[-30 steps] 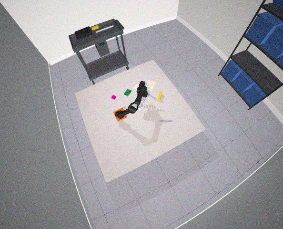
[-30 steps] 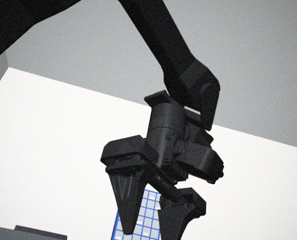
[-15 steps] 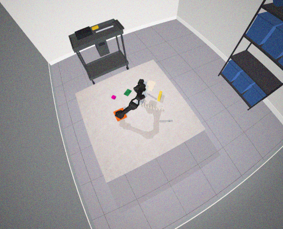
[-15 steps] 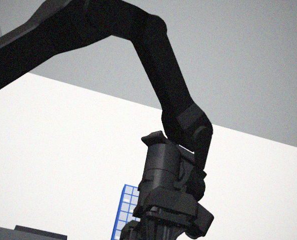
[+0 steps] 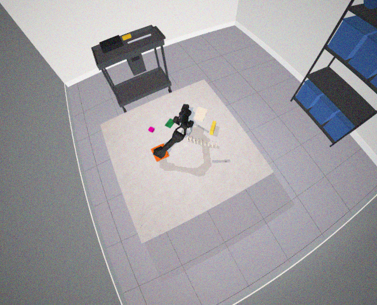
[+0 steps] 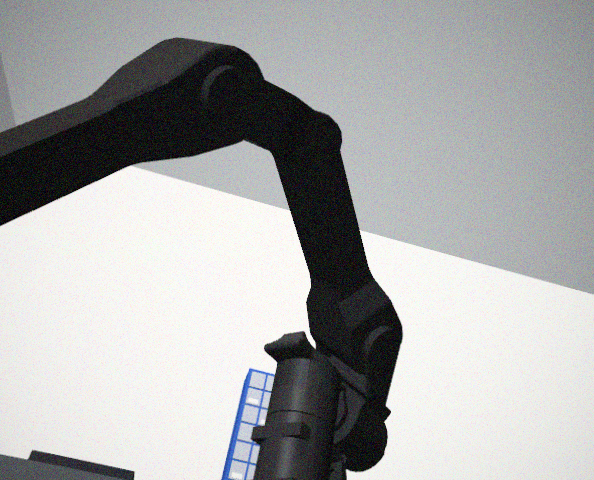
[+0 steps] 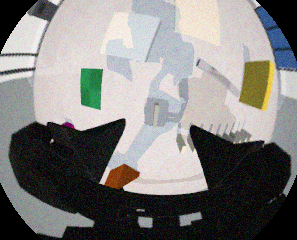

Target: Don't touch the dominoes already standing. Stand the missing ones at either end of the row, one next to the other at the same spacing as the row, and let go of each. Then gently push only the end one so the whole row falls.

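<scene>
My gripper tip is 150 mm to the right of the green tile, 90 mm past it and 80 mm above it. From my gripper tip the other things lie so: yellow block: 250 mm ahead, 110 mm to the right, 50 mm below; then magenta cube: 290 mm behind, 160 mm to the left, 70 mm below; then cream sheet: 240 mm ahead, 110 mm to the left, 80 mm below.
</scene>
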